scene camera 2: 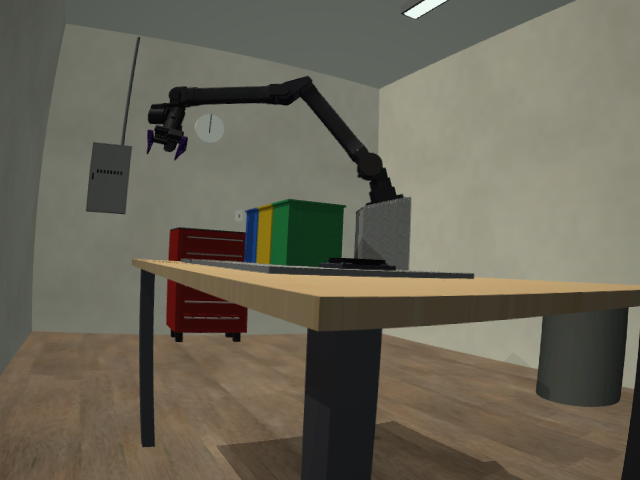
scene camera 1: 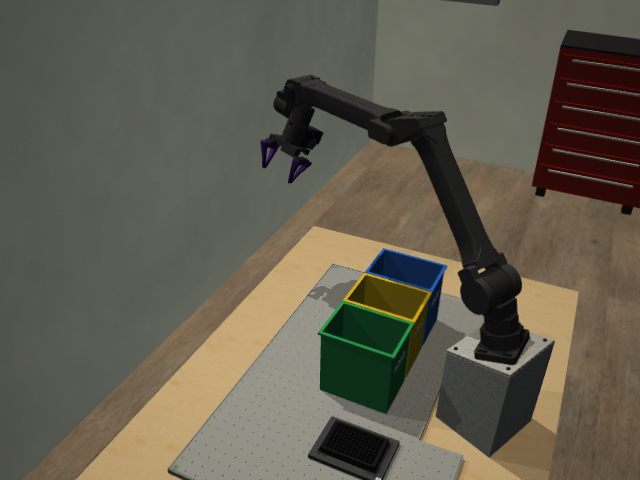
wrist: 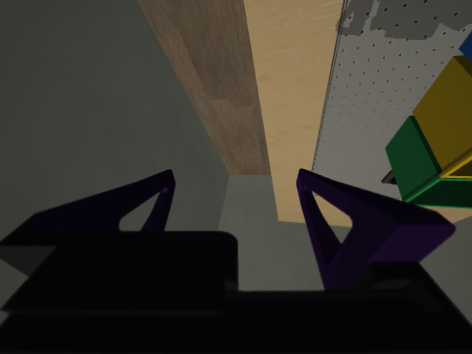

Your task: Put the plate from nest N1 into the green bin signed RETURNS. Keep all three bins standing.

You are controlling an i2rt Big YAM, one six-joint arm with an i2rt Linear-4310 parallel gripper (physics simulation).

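Frame: origin at the arm's base, x ahead, y left, z up, level; millimetres.
Where they show: gripper, fingertip midpoint: (scene camera 2: pixel 160 156) (scene camera 1: pixel 276 175) (wrist: pixel 235 176); arm's base at its link origin: (scene camera 2: pixel 385 203) (scene camera 1: pixel 502 347).
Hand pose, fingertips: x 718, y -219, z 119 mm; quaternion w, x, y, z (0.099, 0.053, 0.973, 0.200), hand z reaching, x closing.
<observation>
Things, the pixels of their top centre, and the offset from my fingertips. Level surfaces: height alone.
- black plate at its top centre: (scene camera 1: pixel 354 443) (scene camera 2: pixel 357 258) 505 mm back, 457 mm left, 308 mm down
- green bin at its top centre: (scene camera 1: pixel 366 327) (scene camera 2: pixel 308 204) (wrist: pixel 469 195) 429 mm back, 274 mm left, 154 mm down
- yellow bin at its top centre: (scene camera 1: pixel 388 296) (scene camera 2: pixel 290 208) 419 mm back, 142 mm left, 154 mm down
- blue bin at its top centre: (scene camera 1: pixel 406 268) (scene camera 2: pixel 275 211) 409 mm back, 11 mm left, 154 mm down
- wooden table at its surface level: 347 mm down
A black plate (scene camera 1: pixel 354 443) (scene camera 2: pixel 356 260) with a grid of wells sits in a dark nest (scene camera 1: pixel 318 453) (scene camera 2: pixel 382 267) at the near end of the grey perforated board. The nest's label cannot be read. The green bin (scene camera 1: pixel 356 366) (scene camera 2: pixel 315 232) (wrist: pixel 412 160) stands upright behind the nest in the first scene view; the sign on its side is too small to read. The yellow bin (scene camera 1: pixel 416 335) (scene camera 2: pixel 264 235) (wrist: pixel 445 110) and the blue bin (scene camera 1: pixel 434 310) (scene camera 2: pixel 250 235) (wrist: pixel 467 47) stand upright in a row beyond it. My gripper (scene camera 1: pixel 277 174) (scene camera 2: pixel 162 156) (wrist: pixel 235 176) is open and empty, high up and away from the bins and the plate.
The grey perforated board (scene camera 1: pixel 248 413) (scene camera 2: pixel 434 273) (wrist: pixel 360 95) lies on the wooden table (scene camera 1: pixel 279 276) (scene camera 2: pixel 279 283) (wrist: pixel 292 100). The arm's grey pedestal (scene camera 1: pixel 470 397) (scene camera 2: pixel 387 232) stands beside the bins. A wall (scene camera 1: pixel 155 155) rises beyond the table's long edge. A red drawer cabinet (scene camera 1: pixel 589 118) (scene camera 2: pixel 178 310) stands on the floor.
</observation>
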